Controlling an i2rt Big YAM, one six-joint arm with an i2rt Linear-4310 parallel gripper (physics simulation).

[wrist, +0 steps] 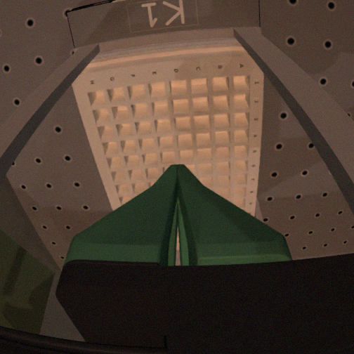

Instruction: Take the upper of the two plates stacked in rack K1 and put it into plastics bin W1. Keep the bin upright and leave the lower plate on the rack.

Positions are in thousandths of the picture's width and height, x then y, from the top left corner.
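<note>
Visible: my gripper (501, 499), together with a pale plate (569, 301).
</note>
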